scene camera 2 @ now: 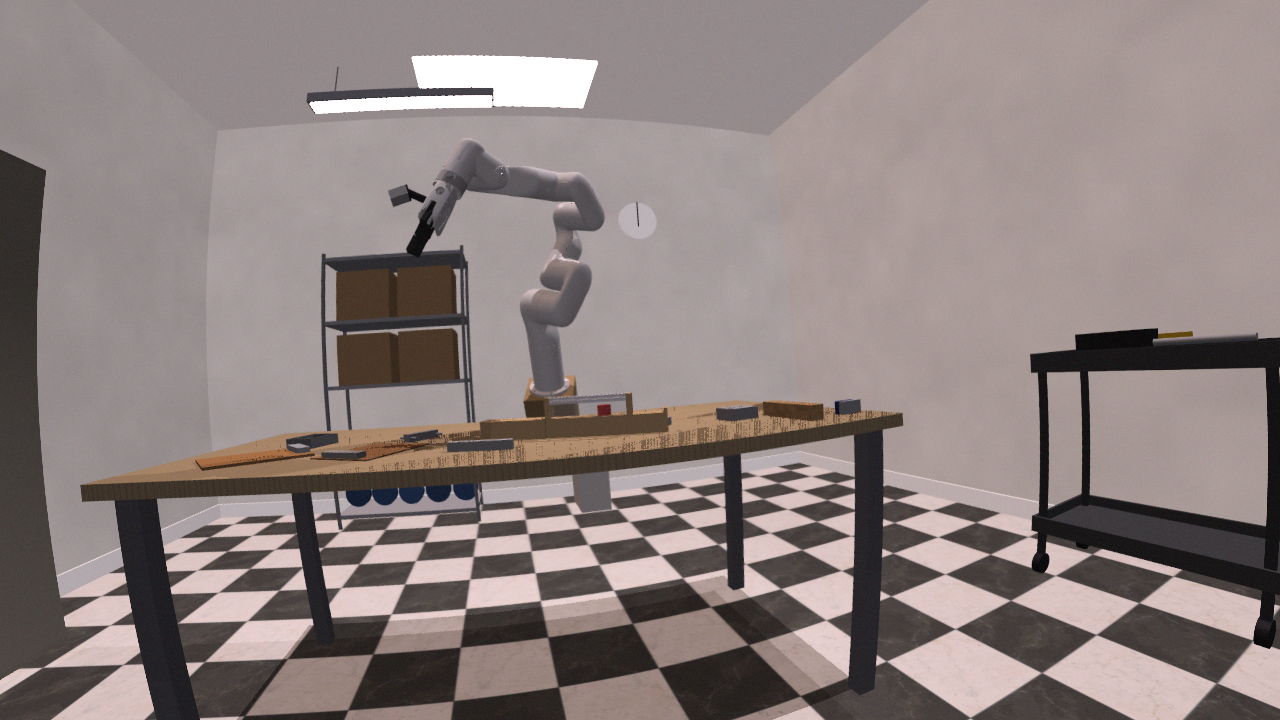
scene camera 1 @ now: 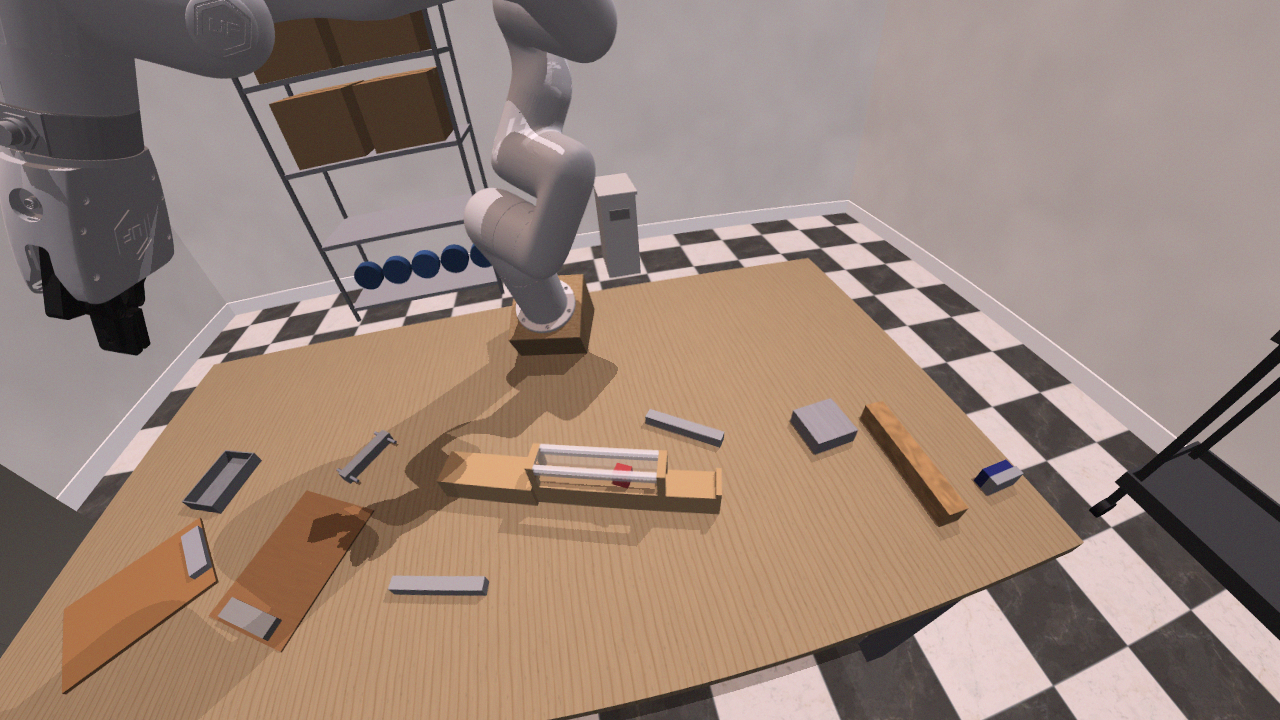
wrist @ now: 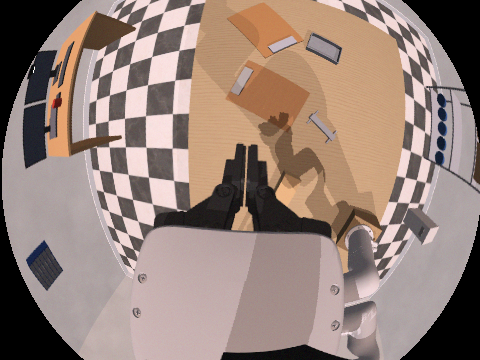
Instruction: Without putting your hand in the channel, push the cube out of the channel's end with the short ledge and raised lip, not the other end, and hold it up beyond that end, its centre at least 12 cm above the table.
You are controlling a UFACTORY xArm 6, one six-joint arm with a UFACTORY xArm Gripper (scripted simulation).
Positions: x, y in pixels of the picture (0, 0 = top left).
Labels:
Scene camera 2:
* my gripper: 412, 253
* wooden beam: 797, 410
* channel: 654, 421
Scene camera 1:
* my gripper: 126, 348
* wooden beam: 940, 499
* grey tray: 215, 490
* grey block: 823, 425
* channel: 499, 478
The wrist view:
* my gripper: 246, 158

